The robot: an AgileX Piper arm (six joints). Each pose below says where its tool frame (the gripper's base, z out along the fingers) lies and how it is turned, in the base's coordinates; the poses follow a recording.
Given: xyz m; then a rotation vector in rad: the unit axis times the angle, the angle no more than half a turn.
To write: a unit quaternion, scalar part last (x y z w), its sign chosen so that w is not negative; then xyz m. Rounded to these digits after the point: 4 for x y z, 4 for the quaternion.
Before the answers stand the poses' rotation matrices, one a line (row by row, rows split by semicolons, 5 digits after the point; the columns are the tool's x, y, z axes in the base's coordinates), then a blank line. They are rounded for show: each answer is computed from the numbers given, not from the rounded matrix.
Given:
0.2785, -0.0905, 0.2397, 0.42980, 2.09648, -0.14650
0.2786, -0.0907, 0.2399, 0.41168, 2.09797, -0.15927
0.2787, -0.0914, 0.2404, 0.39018, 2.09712, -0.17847
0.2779, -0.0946, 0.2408, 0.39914, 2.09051, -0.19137
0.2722, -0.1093, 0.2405, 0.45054, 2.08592, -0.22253
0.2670, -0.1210, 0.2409, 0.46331, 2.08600, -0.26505
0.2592, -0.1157, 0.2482, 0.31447, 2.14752, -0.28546
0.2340, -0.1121, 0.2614, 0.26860, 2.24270, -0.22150
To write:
-0.48129 0.35954 0.79943; 0.24486 0.93085 -0.27123; -0.84167 0.06521 -0.53605
-0.48538 0.35222 0.80022; 0.22738 0.93462 -0.27346; -0.84422 0.04922 -0.53373
-0.48829 0.34512 0.80154; 0.20471 0.93815 -0.27923; -0.84833 0.02774 -0.52873
-0.48271 0.35633 0.80001; 0.20515 0.93408 -0.29226; -0.85141 0.02305 -0.52399
-0.47560 0.40218 0.78234; 0.22808 0.91533 -0.33189; -0.84958 0.02059 -0.52706
-0.47827 0.42592 0.76802; 0.22031 0.90475 -0.36455; -0.85013 -0.00515 -0.52655
-0.54707 0.32887 0.76978; 0.11635 0.94054 -0.31913; -0.82896 -0.08502 -0.55280
-0.62026 0.26690 0.73759; 0.11745 0.96133 -0.24909; -0.77556 -0.06787 -0.62762

0.1760, 0.8585, -0.0600, 0.4779, 0.2785, -0.0905, 0.2397
0.1686, 0.8593, -0.0652, 0.4784, 0.2786, -0.0907, 0.2399
0.1599, 0.8595, -0.0731, 0.4799, 0.2787, -0.0914, 0.2404
0.1637, 0.8574, -0.0785, 0.4815, 0.2779, -0.0946, 0.2408
0.1845, 0.8541, -0.0911, 0.4777, 0.2722, -0.1093, 0.2405
0.1894, 0.8529, -0.1084, 0.4743, 0.2670, -0.1210, 0.2409
0.1277, 0.8718, -0.1159, 0.4584, 0.2592, -0.1157, 0.2482
0.1073, 0.8957, -0.0885, 0.4223, 0.2340, -0.1121, 0.2614

